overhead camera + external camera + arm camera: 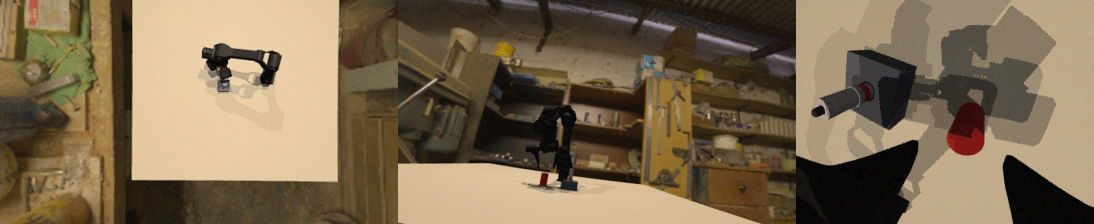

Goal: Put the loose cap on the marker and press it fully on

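My gripper tip is 50 mm above the red cap. The rest, counted from my gripper tip: grey holder block (110 mm to the left, 50 mm below, 10 mm behind).
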